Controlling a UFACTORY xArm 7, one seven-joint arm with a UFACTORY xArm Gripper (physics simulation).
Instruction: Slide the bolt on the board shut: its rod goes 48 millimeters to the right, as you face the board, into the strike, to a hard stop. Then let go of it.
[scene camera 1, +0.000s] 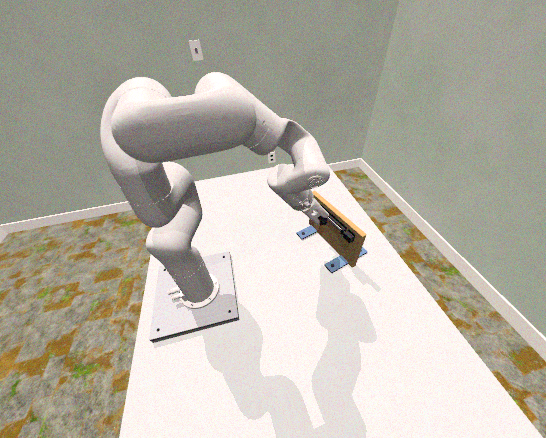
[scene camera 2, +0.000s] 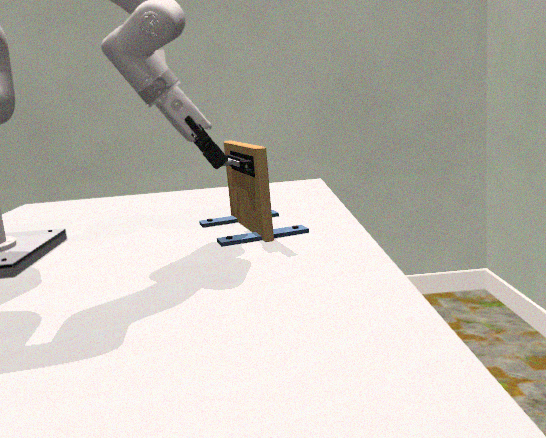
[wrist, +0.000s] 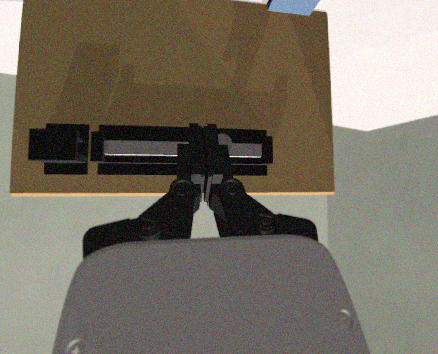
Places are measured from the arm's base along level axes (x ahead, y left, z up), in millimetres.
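Pixels of known places: gripper, fingertip midpoint: (scene camera 1: 323, 221) (scene camera 2: 222, 164) (wrist: 201, 140); arm's base, origin of the base link: (scene camera 1: 200, 290).
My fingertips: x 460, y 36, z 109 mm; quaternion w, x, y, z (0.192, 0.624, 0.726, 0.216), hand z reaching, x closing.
Ahead of a thing's pixels: the offset from my fingertips to its top centre. "spot": to the spot under its first point. Level surfaces: height alone.
The upright wooden board {dx +44, dy -2, dz +37 mm} (scene camera 1: 332, 242) (scene camera 2: 248, 200) (wrist: 175, 65) carries a black bolt housing {dx +21, dy -25, dz +21 mm} (wrist: 145, 132) with a silver rod {dx +27, dy -5, dz +7 mm} (wrist: 145, 148) in its slot. The wrist view shows the board upside down. The black strike {spot: dx +31, dy -89, dz +0 mm} (wrist: 60, 142) is at the left there, and no rod shows in the narrow gap between it and the housing. The round knob {dx +8, dy +16, dz +8 mm} (wrist: 225, 140) stands just right of the fingers in the wrist view, partly hidden by them. My gripper (scene camera 1: 324, 220) (scene camera 2: 218, 163) (wrist: 201, 140) is shut and empty, its tips in front of the housing on the knob's strike side. Contact with the knob cannot be told.
Blue feet (scene camera 1: 336, 264) (scene camera 2: 240, 239) (wrist: 294, 6) hold the board up on the white table {dz -134 mm} (scene camera 1: 280, 310) (scene camera 2: 300, 320). The arm's base plate (scene camera 1: 227, 290) (scene camera 2: 50, 242) is bolted to the table. Walls stand behind the table.
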